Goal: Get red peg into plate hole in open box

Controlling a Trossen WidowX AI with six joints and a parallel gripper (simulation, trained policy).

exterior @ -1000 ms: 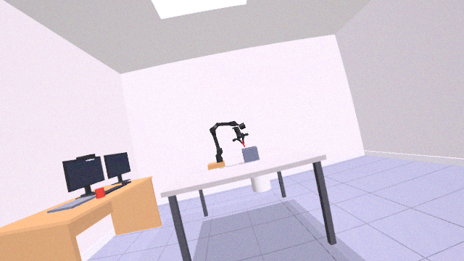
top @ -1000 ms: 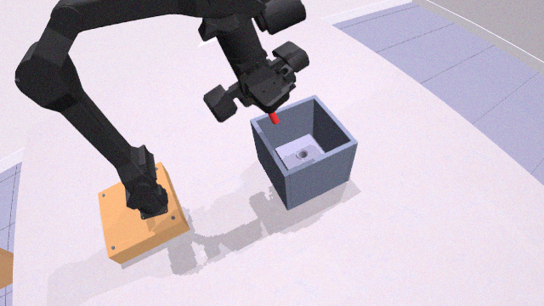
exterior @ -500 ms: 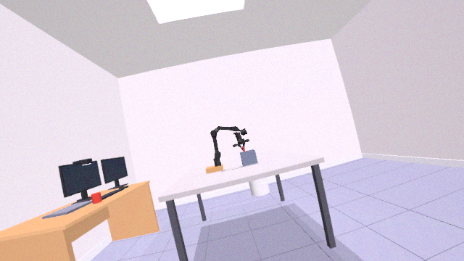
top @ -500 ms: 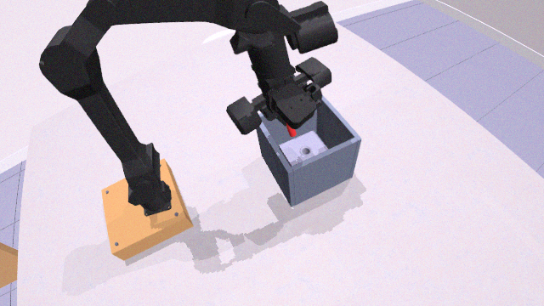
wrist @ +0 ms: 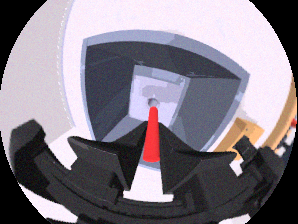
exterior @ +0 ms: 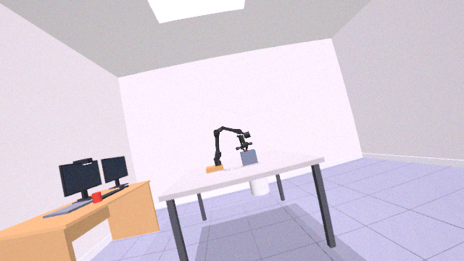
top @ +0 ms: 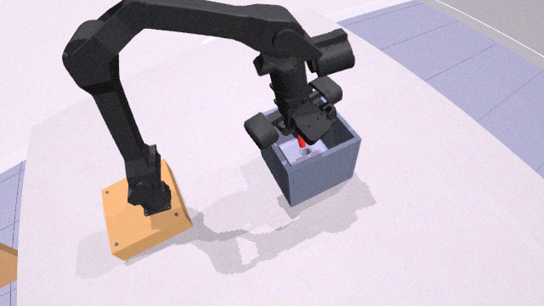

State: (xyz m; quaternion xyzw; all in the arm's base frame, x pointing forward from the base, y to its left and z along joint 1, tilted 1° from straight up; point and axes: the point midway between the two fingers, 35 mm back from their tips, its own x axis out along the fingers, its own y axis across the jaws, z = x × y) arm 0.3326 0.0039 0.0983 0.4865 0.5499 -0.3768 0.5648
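Now: gripper tip 10 mm below the red peg. The rest, counted from my gripper tip: pale plate 10 mm ahead, 10 mm to the right, 60 mm below.
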